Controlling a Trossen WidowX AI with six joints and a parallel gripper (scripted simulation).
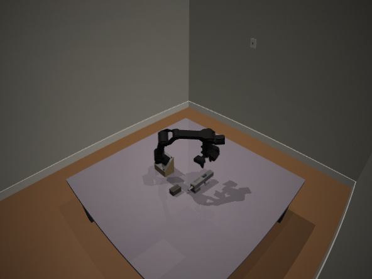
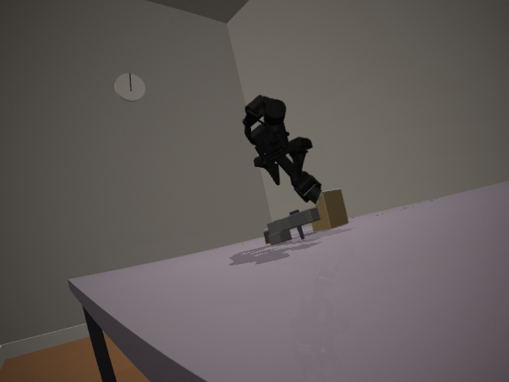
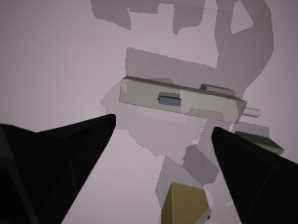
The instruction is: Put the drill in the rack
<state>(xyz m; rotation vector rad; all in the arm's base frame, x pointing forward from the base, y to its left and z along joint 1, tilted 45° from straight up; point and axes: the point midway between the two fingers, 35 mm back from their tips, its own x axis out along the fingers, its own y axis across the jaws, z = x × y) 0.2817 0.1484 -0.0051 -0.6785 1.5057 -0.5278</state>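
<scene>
My gripper tip is 9 cm to the left of the drill and 12 cm above it. From my gripper tip the other things lie so: grey block 3 cm to the right, 12 cm below; then olive block 8 cm behind, 20 cm to the right, 15 cm below; then blue key 1 cm to the right, 12 cm below.
</scene>
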